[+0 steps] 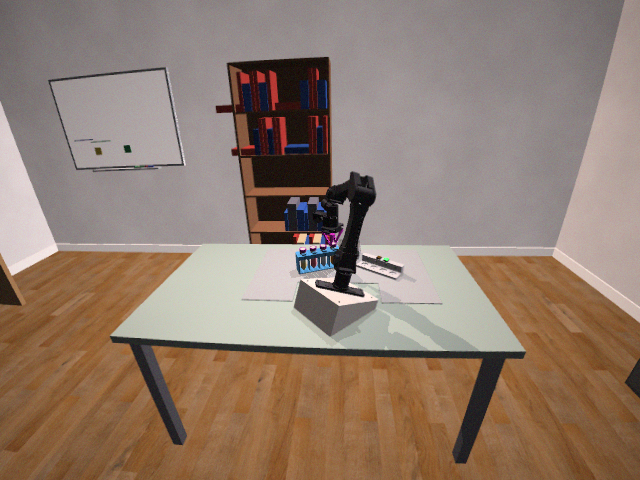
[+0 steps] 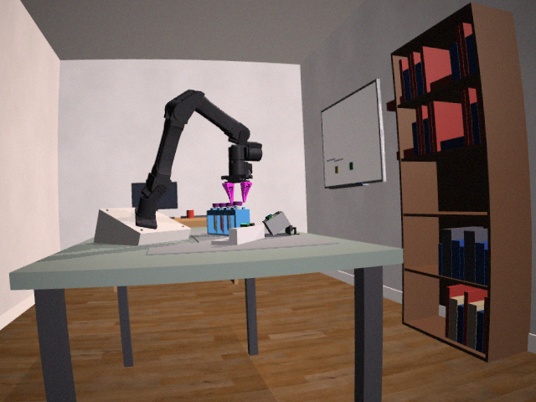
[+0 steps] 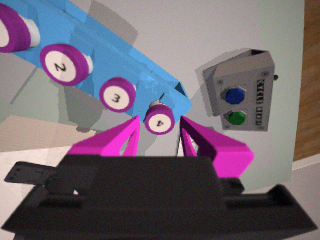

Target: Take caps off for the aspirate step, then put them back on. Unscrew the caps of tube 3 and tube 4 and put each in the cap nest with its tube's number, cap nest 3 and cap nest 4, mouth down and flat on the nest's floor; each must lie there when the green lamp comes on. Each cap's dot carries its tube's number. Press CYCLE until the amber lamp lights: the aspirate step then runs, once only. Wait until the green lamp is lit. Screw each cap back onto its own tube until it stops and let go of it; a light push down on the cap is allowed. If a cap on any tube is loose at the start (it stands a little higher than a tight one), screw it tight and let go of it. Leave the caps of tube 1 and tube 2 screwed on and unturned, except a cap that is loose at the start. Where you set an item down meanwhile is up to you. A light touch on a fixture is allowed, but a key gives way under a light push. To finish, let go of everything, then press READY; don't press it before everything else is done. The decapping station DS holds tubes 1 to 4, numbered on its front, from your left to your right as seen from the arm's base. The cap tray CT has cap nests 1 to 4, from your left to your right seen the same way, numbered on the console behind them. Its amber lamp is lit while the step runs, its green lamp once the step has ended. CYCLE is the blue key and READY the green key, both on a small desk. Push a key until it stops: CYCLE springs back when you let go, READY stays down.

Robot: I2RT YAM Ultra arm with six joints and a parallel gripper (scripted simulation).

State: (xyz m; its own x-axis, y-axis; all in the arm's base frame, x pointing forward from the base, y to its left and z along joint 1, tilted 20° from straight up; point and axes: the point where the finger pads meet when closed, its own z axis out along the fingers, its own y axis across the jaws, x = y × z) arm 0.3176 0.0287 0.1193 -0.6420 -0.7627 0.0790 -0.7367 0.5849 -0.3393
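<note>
My gripper is now 10 mm above the purple cap. The rest, counted from my hand: grey key desk (100 mm ahead, 100 mm to the right, 70 mm below); blue cycle key (90 mm ahead, 70 mm to the right, 60 mm below); green ready key (80 mm ahead, 110 mm to the right, 60 mm below).
</note>
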